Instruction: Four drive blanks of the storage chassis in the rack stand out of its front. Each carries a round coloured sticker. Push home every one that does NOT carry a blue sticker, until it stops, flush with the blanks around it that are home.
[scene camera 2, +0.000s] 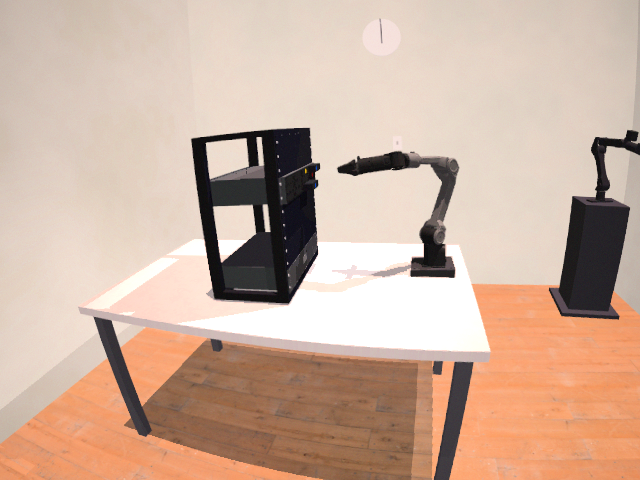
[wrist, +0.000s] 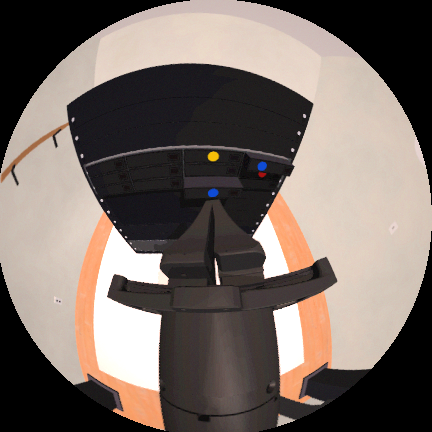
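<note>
The yellow-stickered blank (scene camera 2: 305, 171) (wrist: 213, 156) is in the chassis's top middle and looks flush. At upper right, a blue-stickered blank (scene camera 2: 316, 167) (wrist: 262, 166) stands out. Beneath it, the red-stickered blank (scene camera 2: 312, 174) (wrist: 262, 174) is mostly hidden in the wrist view; its face looks set back from the blue one's, but I cannot tell if it is flush. Another blue-stickered blank (scene camera 2: 316, 183) (wrist: 213, 192) stands out low in the middle column. My gripper (scene camera 2: 338, 169) (wrist: 213, 208) is shut and empty, a short way in front of the chassis, apart from it.
The black rack (scene camera 2: 279, 232) stands on the white table (scene camera 2: 392, 315), with a second unit (scene camera 2: 249, 276) at its bottom. The arm's base (scene camera 2: 433, 267) is on the table to the right. Another arm stands on a dark pedestal (scene camera 2: 593, 253) beyond the table.
</note>
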